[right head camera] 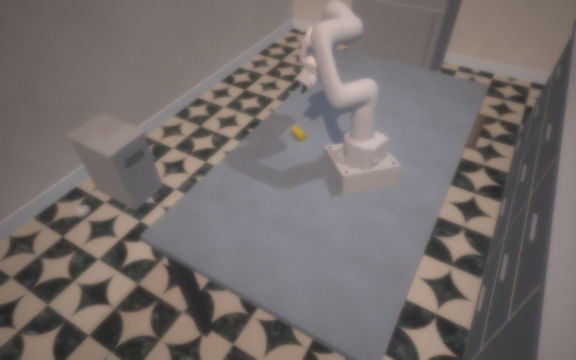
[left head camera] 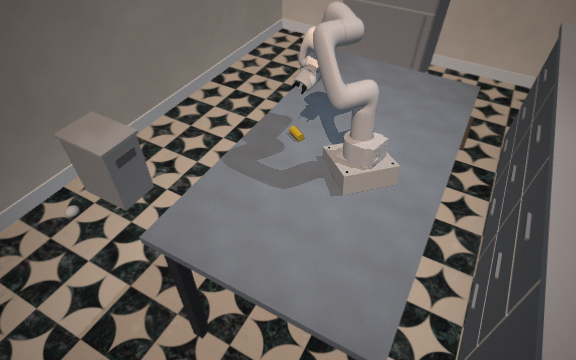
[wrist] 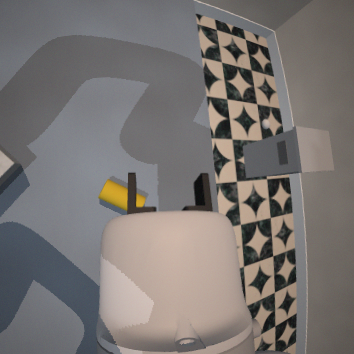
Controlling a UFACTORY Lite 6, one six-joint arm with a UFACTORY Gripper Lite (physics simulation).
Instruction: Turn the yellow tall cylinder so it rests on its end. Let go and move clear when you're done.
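Note:
The yellow cylinder (left head camera: 296, 133) (right head camera: 298, 133) (wrist: 116, 193) lies on its side on the grey-blue table (left head camera: 280, 230) (right head camera: 280, 230) (wrist: 60, 160), in front of the robot base on its left side in the head views. My gripper (left head camera: 300, 89) (right head camera: 301, 88) (wrist: 167, 175) is open and empty, high above the table and behind the cylinder in the head views. In the wrist view one dark finger covers part of the cylinder's right end, and the cylinder lies far below the fingers.
The robot base (left head camera: 370, 176) (right head camera: 370, 176) stands on the table. A grey box-shaped cabinet (left head camera: 107, 160) (right head camera: 117, 162) (wrist: 272, 154) stands on the floor beyond the table's left edge. Grey drawers (left head camera: 517, 200) (right head camera: 525, 200) stand on the right. Arm shadows fall around the cylinder.

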